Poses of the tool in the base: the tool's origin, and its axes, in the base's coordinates. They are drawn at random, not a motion.
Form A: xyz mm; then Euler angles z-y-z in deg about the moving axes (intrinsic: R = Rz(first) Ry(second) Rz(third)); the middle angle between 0 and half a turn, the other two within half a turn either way.
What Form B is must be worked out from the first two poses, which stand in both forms.
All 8 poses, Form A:
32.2 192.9 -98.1 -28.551 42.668 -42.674
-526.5 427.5 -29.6 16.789 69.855 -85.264
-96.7 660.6 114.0 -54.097 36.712 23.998
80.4 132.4 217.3 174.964 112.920 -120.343
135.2 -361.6 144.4 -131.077 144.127 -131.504
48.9 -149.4 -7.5 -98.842 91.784 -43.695
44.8 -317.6 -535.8 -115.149 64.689 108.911
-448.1 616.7 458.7 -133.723 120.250 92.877
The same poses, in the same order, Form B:
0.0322 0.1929 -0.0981 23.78 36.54 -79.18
-0.5265 0.4275 -0.0296 -38.22 64.00 -44.04
-0.0967 0.6606 0.1140 31.13 20.52 -35.87
0.0804 0.1324 0.2173 -168.27 -66.56 -107.59
0.1352 -0.3616 0.1444 151.40 -22.65 173.73
0.0489 -0.1494 -0.0075 91.81 -8.84 -133.42
0.0448 -0.3176 -0.5358 62.41 -22.59 7.56
-0.4481 0.6167 0.4587 128.90 -36.66 28.60

